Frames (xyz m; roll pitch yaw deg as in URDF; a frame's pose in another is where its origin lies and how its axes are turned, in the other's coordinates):
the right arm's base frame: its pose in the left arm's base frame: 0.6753 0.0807 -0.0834 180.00 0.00 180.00
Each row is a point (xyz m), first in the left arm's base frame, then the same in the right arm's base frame.
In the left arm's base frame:
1: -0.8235 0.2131 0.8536
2: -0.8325 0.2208 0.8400
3: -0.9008 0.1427 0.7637
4: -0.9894 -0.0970 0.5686
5: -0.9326 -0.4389 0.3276
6: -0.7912 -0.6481 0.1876
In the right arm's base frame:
1: 1.4988 0.1324 -0.9370
2: 1.5078 0.1401 -0.9234
3: 1.5761 0.0620 -0.8471
4: 1.6647 -0.1777 -0.6520
5: 1.6079 -0.5196 -0.4110
6: 1.4665 -0.7288 -0.2710

